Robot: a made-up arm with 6 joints.
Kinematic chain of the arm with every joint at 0, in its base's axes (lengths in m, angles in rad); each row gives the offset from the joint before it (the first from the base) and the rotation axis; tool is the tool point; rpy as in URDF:
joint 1: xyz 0 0 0.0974 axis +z
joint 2: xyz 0 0 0 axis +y
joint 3: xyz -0.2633 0 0.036 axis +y
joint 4: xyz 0.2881 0 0.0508 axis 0.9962 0 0.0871
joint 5: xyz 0 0 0 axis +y
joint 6: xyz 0.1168 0 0.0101 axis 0.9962 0 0.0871
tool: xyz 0 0 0 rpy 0 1.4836 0
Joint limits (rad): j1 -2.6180..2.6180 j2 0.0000..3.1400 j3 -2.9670..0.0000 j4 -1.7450..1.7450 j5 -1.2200..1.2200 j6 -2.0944..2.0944
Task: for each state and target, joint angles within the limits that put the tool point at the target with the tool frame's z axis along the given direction. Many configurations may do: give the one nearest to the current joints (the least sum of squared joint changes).
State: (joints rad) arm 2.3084 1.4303 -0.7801 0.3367 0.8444 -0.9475
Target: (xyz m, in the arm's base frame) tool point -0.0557 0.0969 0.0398 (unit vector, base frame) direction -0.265 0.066 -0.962
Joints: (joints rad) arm 1.8400 0.8392 -0.0663 0.3461 0.7771 -0.9475
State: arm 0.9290 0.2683 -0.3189 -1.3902 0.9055 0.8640
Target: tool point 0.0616 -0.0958 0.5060 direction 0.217 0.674 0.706
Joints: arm 1.7743 0.0360 -1.1436 -0.8379 0.4885 0.8640
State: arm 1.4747 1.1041 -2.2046 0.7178 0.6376 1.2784
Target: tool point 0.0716 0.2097 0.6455 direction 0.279 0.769 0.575
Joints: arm 1.2564 1.1920 -1.8834 -0.1657 0.1679 1.2784
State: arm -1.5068 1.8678 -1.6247 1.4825 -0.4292 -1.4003
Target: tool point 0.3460 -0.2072 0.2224 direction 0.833 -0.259 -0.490
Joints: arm -0.6190 1.5261 -1.0668 1.0531 0.3187 -1.4003
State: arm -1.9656 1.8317 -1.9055 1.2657 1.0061 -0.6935
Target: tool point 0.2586 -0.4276 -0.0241 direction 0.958 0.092 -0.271
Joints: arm -1.2488 2.5990 -1.6952 1.5407 1.2182 -0.6935
